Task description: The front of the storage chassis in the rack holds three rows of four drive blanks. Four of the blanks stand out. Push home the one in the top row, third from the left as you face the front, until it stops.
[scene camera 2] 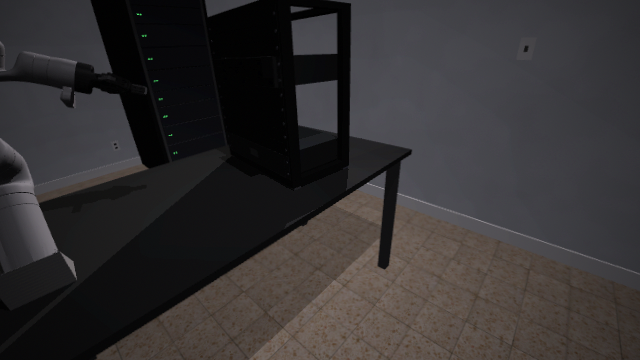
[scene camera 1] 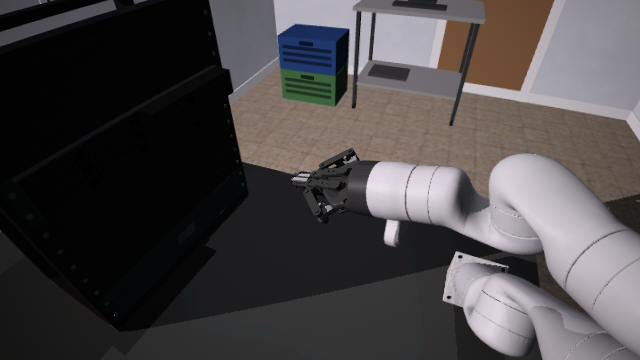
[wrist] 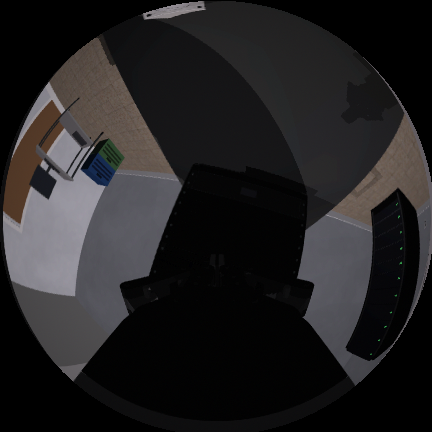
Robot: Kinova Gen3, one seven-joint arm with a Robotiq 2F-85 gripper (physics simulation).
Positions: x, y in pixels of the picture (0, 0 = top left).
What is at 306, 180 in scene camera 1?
My gripper.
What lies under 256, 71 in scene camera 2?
A black rack.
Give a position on a black rack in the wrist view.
253, 222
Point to a black rack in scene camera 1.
126, 158
